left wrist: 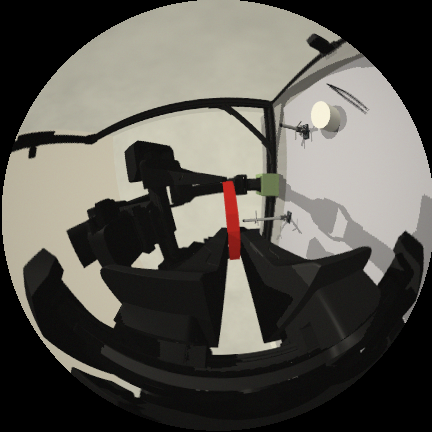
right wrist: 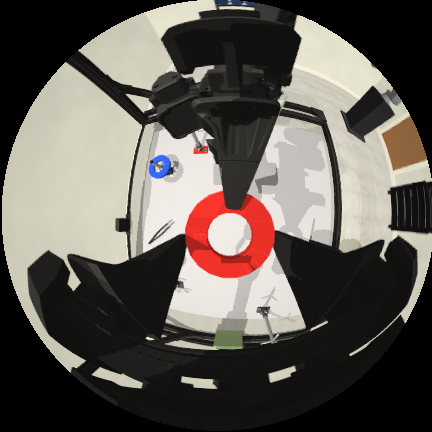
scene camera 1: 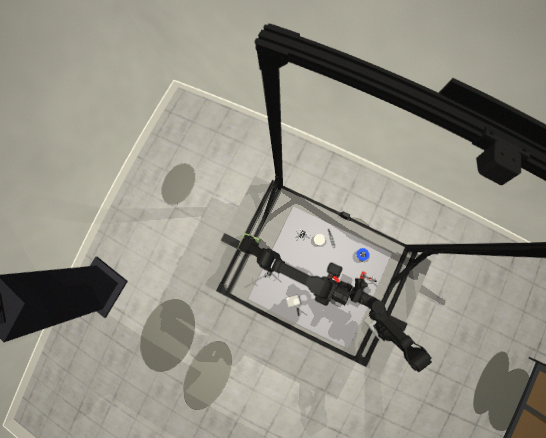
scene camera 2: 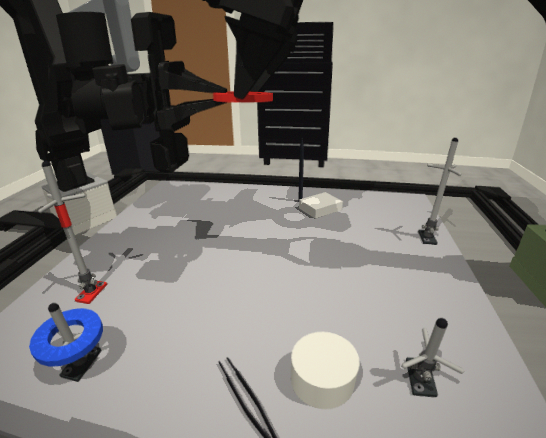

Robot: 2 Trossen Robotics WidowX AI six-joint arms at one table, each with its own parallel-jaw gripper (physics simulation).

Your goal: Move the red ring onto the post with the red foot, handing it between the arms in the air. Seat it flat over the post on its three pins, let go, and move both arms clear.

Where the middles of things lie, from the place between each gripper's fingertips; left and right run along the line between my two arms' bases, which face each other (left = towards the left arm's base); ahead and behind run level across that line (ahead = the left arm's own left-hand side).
My left gripper is now 2 cm to the left of the red ring [right wrist: 262, 230]. Round my left hand: white block [scene camera 2: 319, 205] 22 cm ahead, 9 cm to the right, 24 cm below; short post [scene camera 2: 428, 358] 14 cm behind, 25 cm to the right, 20 cm below; blue ring [scene camera 2: 45, 354] 22 cm behind, 10 cm to the left, 20 cm below.
Now: right hand right at the red ring. From my right hand the other things lie so: white block 220 mm ahead, 70 mm to the right, 240 mm below; short post 140 mm behind, 230 mm to the right, 190 mm below; blue ring 220 mm behind, 130 mm to the left, 200 mm below.
